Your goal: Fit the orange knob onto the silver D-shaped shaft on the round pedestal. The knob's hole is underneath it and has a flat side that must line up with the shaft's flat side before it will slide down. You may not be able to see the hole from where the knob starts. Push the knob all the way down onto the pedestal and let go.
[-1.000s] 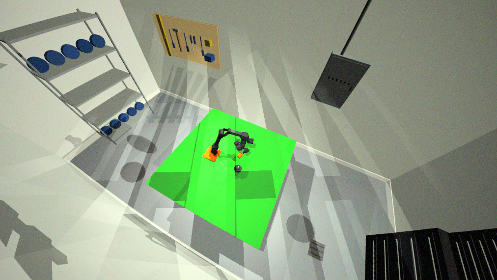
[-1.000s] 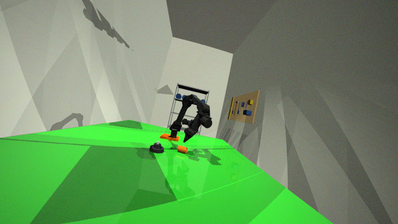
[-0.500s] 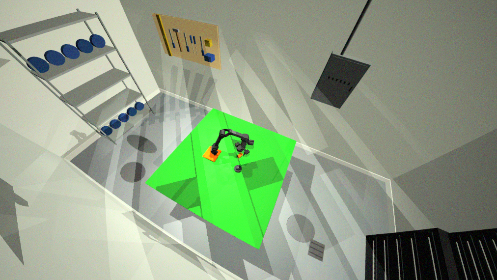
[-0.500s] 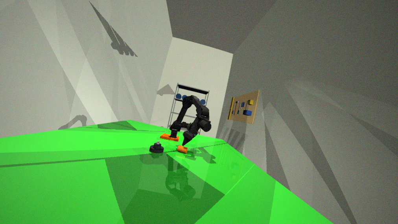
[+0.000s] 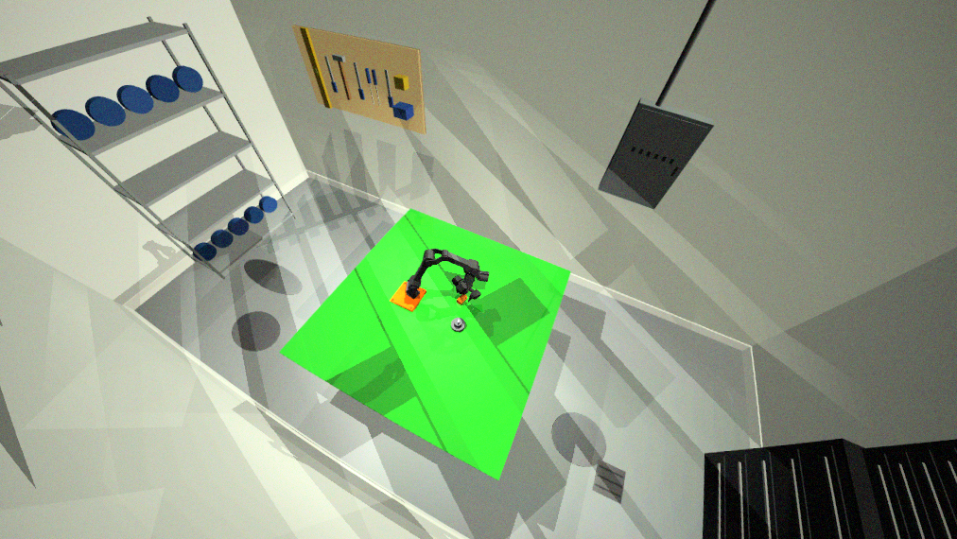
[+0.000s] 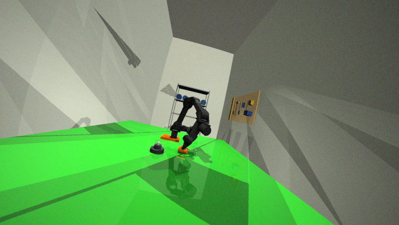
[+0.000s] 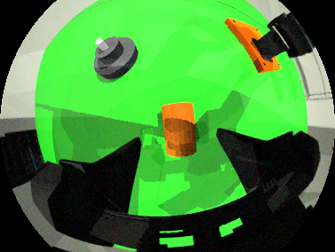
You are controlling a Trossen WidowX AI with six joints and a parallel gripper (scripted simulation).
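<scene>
Right now my gripper tip is 2 cm above the orange knob and 1 cm to the right of it. From my gripper tip the other things lie so: dark round pedestal (15 cm to the right, 7 cm ahead, 1 cm below).
</scene>
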